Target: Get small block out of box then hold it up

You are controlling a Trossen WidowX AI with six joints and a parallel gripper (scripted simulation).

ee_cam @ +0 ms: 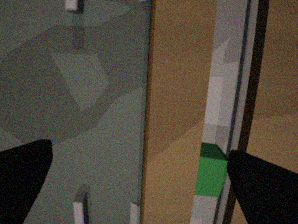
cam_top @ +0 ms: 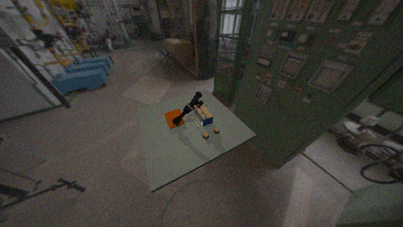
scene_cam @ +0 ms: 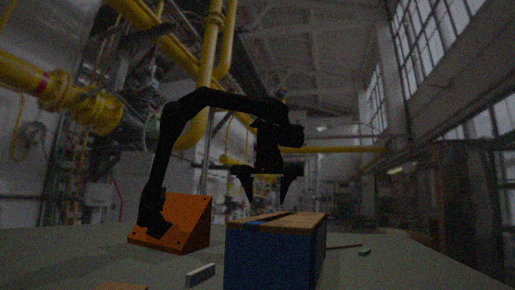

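Now: the box 90 mm below my gripper tip, 40 mm ahead of it and 20 mm to the right of it. Also, from my gripper tip: thin brown strip: 300 mm to the left, 170 mm ahead, 150 mm below; green block: 70 mm below, 50 mm ahead, 40 mm to the right.
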